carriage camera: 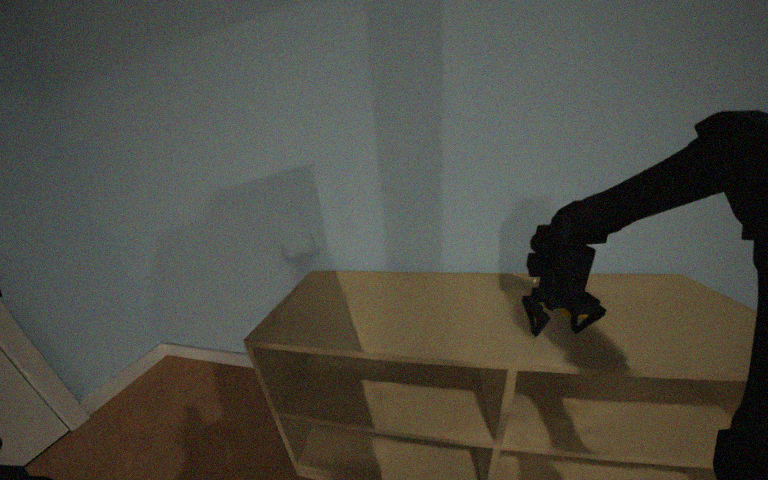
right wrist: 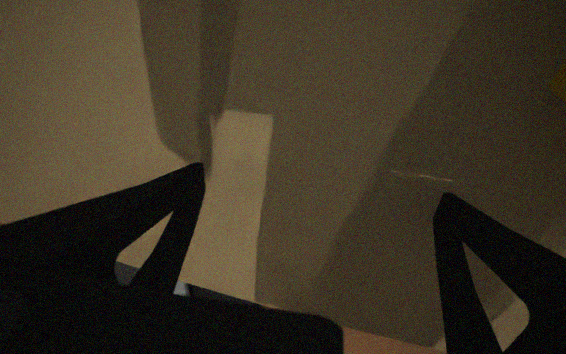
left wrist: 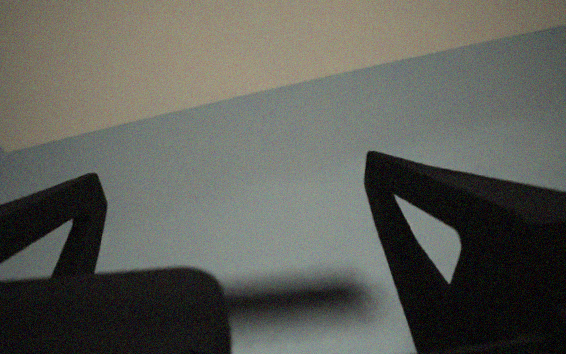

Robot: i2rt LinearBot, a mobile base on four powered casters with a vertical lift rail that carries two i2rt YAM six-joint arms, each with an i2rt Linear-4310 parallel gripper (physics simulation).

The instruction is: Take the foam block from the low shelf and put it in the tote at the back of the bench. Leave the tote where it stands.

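Places are measured from the left arm's base along level axes (x ahead, y left, z up), in centimetres.
Pixels of known places: left gripper, fingertip midpoint: (left wrist: 235, 177); right gripper, fingertip midpoint: (carriage camera: 554, 333) (right wrist: 320, 191).
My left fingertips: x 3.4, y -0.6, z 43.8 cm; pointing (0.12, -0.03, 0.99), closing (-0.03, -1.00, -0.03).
Observation:
For each thing: its top centre in the pictures, then the offset to it from my left fingertips. "pt": a spot on its surface instead. Level surfaces: height alone.
- yellow-orange thing, middle of its top: (carriage camera: 570, 290) dx +37.7, dy -77.7, dz -36.6 cm
- middle divider, middle of its top: (carriage camera: 489, 311) dx +40.3, dy -58.7, dz -43.0 cm
- lower shelf board, its level: dz -94.2 cm
- brown floor, its level: dz -102.1 cm
- small pale spot, surface spot: (carriage camera: 534, 280) pt dx +50.6, dy -77.2, dz -41.1 cm
My right gripper (carriage camera: 556, 332) (right wrist: 320, 191) is open and empty, pointing down over the top of a wooden shelf unit (carriage camera: 430, 322) (right wrist: 75, 125). A small part of a yellow-orange thing (carriage camera: 563, 311) (right wrist: 559, 82) shows behind the fingers in the carriage view and at the right edge of the right wrist view; I cannot tell what it is. My left gripper (left wrist: 235, 177) is open and empty, with wall behind its fingers. I cannot make out the foam block or the tote in these views.
The unit has open compartments with a middle divider (carriage camera: 505, 404) and a lower shelf board (carriage camera: 436, 442). A blue wall (carriage camera: 254, 113) (left wrist: 240, 210) stands behind it. A white door (carriage camera: 25, 404) and brown floor (carriage camera: 141, 418) are at left. A small pale spot (carriage camera: 534, 280) shows beside the right gripper.

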